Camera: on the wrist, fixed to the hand. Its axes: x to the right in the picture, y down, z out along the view.
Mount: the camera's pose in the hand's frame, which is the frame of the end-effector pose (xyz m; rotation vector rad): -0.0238 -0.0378 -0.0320 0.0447 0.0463 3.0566
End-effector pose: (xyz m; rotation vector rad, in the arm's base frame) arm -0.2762 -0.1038 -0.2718 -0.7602 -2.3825 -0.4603
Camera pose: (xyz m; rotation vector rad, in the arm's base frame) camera -0.2699 -0.1582 -0.2675 -2.5102 0.6965 0.8263
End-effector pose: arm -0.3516 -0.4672 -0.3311 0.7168 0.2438 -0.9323
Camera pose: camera -0.3925 -0.4454 -0.3607 0.3620 -0.8001 1.9860
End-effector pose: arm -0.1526 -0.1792 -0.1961 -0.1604 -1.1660 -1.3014
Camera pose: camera -0.1604 -0.1979 -0.2472 -1.1460 0.1157 1.4361
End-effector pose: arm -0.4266 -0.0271 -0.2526 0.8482 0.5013 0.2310
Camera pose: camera -0.4634 -0.0397 -0.2914 -0.8002 1.1369 -2.6301
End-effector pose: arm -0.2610 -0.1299 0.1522 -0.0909 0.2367 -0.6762
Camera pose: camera -0.3098 -0.1445 0.1317 0.3401 0.1505 2.3571
